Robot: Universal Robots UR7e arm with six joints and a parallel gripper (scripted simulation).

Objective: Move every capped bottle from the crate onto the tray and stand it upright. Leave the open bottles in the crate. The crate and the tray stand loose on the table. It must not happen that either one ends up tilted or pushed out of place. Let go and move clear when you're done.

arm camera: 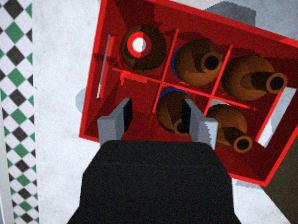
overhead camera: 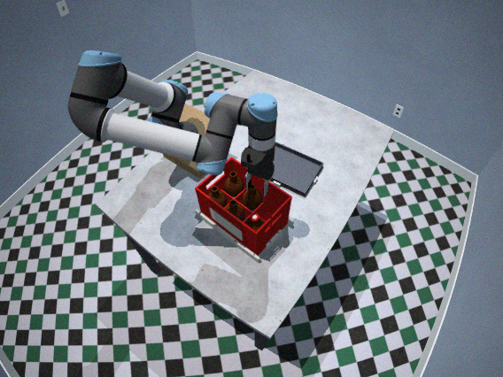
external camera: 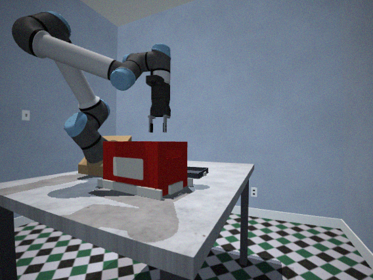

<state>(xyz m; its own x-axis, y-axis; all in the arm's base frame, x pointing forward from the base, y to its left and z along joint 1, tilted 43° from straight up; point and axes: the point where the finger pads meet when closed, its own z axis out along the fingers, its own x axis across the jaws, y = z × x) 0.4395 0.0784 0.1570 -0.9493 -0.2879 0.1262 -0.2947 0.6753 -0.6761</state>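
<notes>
Right now my hand is 14 cm above the capped bottle, 6 cm to the left of it and 4 cm short of it. The rest, counted from my hand: dark tray (29 cm to the left, 22 cm below, 8 cm behind); crate (14 cm below, 5 cm behind, 2 cm to the right).
</notes>
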